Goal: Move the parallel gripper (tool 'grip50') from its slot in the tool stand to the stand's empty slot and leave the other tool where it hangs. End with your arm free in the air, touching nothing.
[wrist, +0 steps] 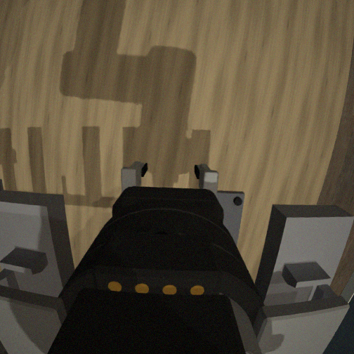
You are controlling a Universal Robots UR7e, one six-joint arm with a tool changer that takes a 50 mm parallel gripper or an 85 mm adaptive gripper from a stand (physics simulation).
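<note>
The black parallel gripper [171, 171] is on my arm and points away from the camera, down toward the table. Its two grey fingers with dark pads stand apart, open, with nothing between them. Light grey parts of the tool stand [312, 240] rise on both sides of the gripper body, each with a small protruding block. The gripper body is between these parts; whether it touches them or is seated cannot be told. A grey foot plate [231, 211] with a dark bolt shows behind the gripper body, to the right. The other tool cannot be made out.
The wooden table top [260, 100] lies below, with shadows of the arm and of the stand's parts on it. A darker brown strip [337, 165] runs along the right side. A dark bluish area shows at the lower right corner.
</note>
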